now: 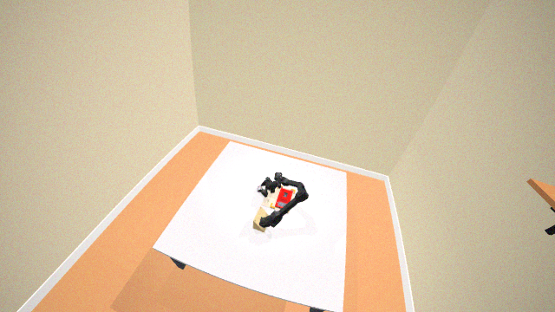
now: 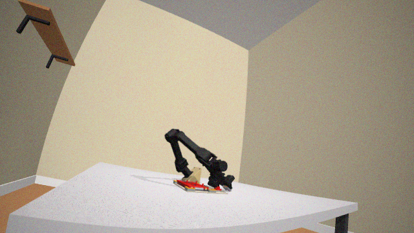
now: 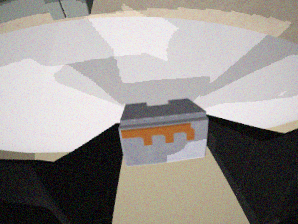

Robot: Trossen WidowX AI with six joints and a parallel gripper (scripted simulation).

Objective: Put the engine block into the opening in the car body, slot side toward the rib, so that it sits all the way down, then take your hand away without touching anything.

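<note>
My gripper tip is now right at the engine block. From my gripper tip the other things lie so: tan board 2 cm behind, 20 cm to the right, 1 cm below.
</note>
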